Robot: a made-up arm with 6 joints.
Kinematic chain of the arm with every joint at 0, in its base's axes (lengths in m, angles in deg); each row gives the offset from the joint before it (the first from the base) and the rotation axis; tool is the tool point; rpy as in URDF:
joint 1: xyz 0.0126 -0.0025 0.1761 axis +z
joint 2: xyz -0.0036 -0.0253 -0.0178 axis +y
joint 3: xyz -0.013 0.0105 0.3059 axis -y
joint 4: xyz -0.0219 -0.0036 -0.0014 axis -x
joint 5: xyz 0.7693 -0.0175 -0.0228 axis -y
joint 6: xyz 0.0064 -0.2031 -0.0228 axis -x
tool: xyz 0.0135 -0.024 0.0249 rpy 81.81 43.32 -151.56
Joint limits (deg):
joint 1: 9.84..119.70
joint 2: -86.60..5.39
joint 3: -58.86..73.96
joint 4: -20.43..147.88
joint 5: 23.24..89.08
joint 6: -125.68..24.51
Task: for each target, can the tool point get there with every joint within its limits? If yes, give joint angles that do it. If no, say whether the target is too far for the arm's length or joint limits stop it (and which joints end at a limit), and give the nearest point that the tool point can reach.
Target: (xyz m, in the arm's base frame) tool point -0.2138 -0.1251 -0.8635
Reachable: no: joint limits stop it (at a limit: joint 1, joint 2, joint 3, joint 4, joint 5, joint 6) | nearest point 0.2701 -0.1685 -0.3081 | short by 0.738 m
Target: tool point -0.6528 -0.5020 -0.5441
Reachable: no: joint limits stop it (at a limit: joint 2, joint 3, joint 5) | nearest point -0.8651 -0.6614 0.1807 | short by 0.772 m
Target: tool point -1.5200 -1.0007 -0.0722
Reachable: no: too far | nearest point -0.9468 -0.6274 0.1991 | short by 0.736 m
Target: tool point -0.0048 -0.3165 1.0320
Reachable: yes | joints 56.63 -67.53 6.44 54.91 82.12 10.06
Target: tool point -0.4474 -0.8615 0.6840
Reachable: yes | joints 55.58 -74.41 54.05 75.71 29.04 -32.07
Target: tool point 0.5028 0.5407 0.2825
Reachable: yes | joints 63.44 -10.06 -36.11 52.08 31.83 -35.42
